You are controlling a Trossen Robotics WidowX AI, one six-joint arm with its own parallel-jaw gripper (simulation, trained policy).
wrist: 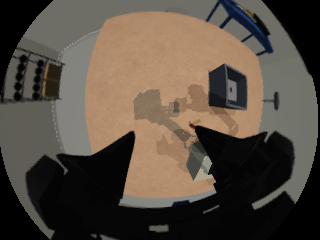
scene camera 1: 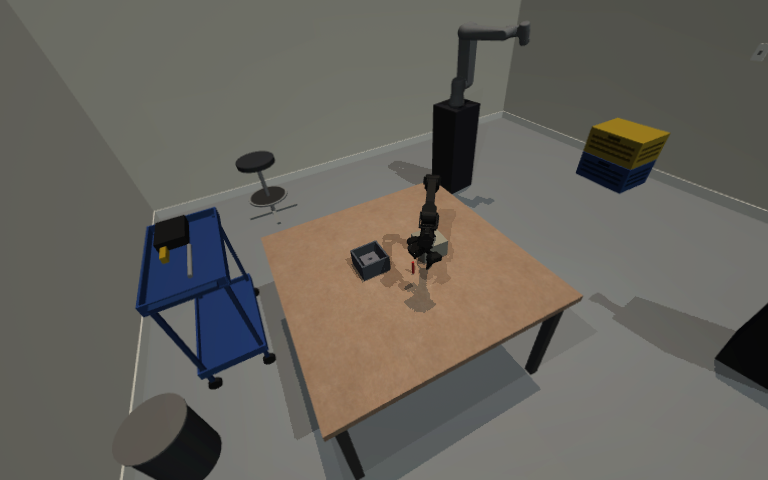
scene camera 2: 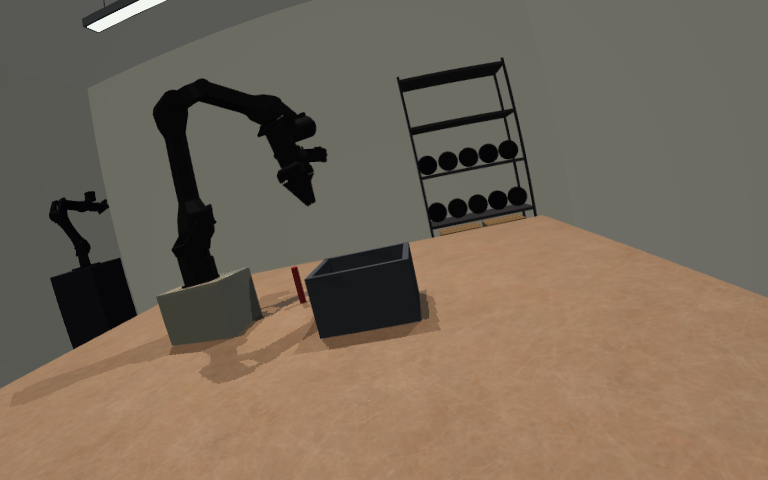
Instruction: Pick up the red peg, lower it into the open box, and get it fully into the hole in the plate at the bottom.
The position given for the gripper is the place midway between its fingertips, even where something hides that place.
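Note:
The gripper [scene camera 2: 311, 204] is visible, also in the wrist view as the gripper [wrist: 166, 131]. A dark box [scene camera 2: 377, 288] is visible too; the wrist view shows the box [wrist: 218, 79], and scene camera 1 shows the box [scene camera 1: 382, 265].

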